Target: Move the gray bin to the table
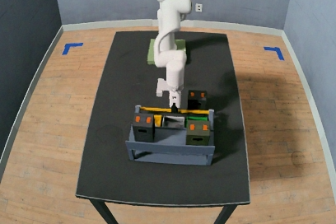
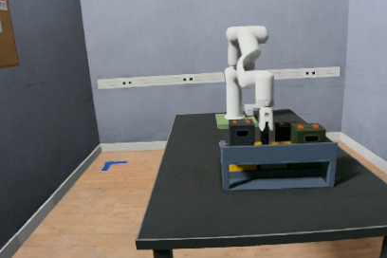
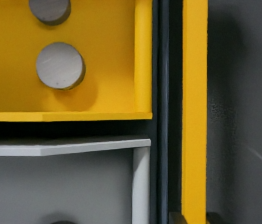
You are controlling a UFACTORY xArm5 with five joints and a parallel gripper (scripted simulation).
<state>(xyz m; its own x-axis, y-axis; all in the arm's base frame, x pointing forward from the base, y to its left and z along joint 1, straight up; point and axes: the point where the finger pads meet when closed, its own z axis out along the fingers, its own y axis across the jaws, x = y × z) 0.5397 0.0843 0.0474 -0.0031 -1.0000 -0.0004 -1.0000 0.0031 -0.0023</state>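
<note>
My hand is 2 cm above the yellow bar. Round my hand: blue-gray shelf 13 cm ahead, 1 cm below; green bin 10 cm ahead, 11 cm to the left, 3 cm below; gray open bin 11 cm ahead, 3 cm below.
</note>
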